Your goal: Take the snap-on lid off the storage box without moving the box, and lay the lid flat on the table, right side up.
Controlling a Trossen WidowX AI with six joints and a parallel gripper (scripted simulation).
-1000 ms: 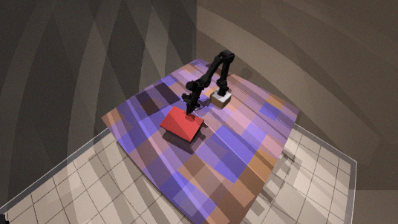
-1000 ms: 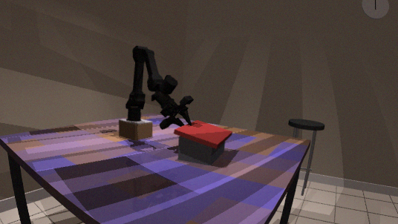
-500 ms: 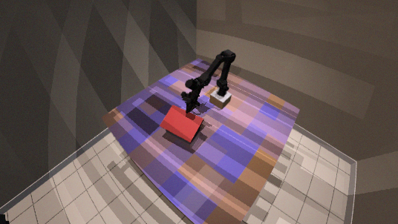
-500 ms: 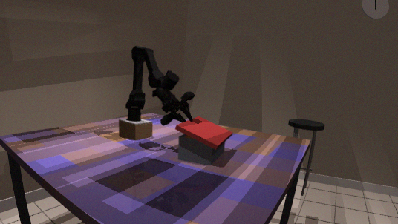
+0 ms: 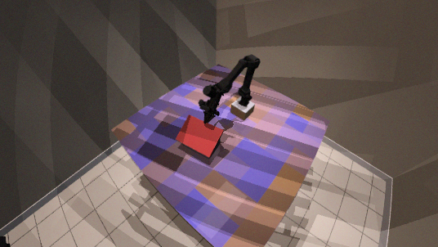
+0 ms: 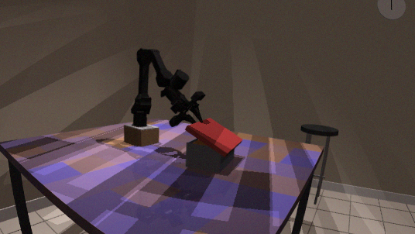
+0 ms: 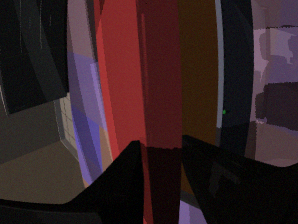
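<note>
The red lid lies 70 mm ahead of my gripper tip and 30 mm below it. Also, from my gripper tip: dark grey storage box: 100 mm below, 60 mm ahead.
</note>
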